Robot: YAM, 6 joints.
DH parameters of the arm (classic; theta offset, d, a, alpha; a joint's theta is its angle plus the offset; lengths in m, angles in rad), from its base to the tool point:
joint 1: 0 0.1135 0.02 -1.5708
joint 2: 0 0 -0.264 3.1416
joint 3: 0.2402 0 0.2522 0
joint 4: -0.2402 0 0.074 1.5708
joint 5: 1.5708 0 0 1.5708
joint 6: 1.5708 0.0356 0 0
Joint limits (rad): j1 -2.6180..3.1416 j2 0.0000..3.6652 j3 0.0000..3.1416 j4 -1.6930..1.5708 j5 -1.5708..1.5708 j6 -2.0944..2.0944
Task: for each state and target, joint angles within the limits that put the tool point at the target. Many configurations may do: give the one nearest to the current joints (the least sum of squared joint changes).
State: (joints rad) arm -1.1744 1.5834 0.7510 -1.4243 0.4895 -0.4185
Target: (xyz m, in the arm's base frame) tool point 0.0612 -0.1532 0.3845
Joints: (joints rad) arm -1.0851 1.0856 1.3845 -1.3657 0.5106 -0.4185
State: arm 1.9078 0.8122 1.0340 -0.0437 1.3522 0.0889
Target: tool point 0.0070 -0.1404 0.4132
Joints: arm 1.3646 0.0000 1.1002 -0.2791 1.5708 0.0889
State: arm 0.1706 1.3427 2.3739 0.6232 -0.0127 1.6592
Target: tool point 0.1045 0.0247 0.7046
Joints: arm 0.2218 1.4000 2.2371 0.6168 -0.0310 1.6592
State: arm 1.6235 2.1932 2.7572 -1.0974 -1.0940 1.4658
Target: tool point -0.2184 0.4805 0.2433
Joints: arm 1.9378 2.5589 2.5778 -1.1003 -1.0819 1.4658
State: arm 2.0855 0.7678 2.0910 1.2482 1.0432 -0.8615
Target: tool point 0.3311 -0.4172 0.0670
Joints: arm 2.1845 0.0000 2.7514 1.5332 1.0236 -0.8615
